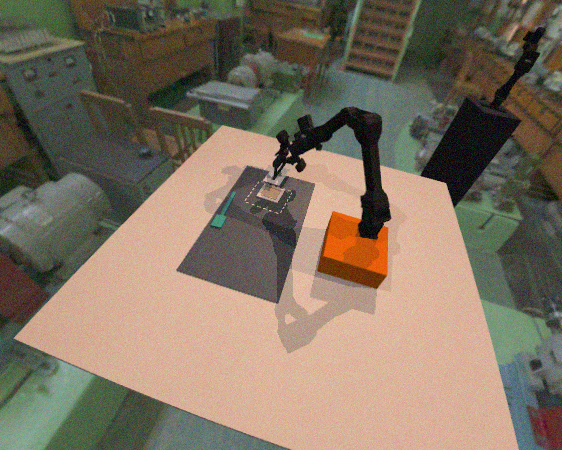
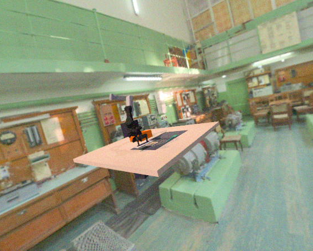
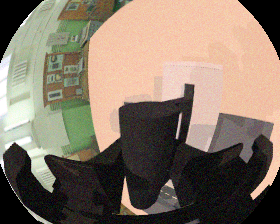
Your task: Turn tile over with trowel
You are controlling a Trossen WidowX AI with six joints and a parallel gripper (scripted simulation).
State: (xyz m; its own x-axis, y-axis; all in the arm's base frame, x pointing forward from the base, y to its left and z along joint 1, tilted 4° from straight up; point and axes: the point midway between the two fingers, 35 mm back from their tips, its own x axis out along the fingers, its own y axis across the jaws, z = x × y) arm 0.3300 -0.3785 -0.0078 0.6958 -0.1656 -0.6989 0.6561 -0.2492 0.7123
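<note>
Right now my gripper tip is 30 cm to the right of the teal trowel, 18 cm short of it and 9 cm above it. The rest, counted from my gripper tip: dark grey mat 30 cm to the left, 11 cm below, 4 cm ahead; then tile 14 cm to the left, 9 cm below, 1 cm ahead.
</note>
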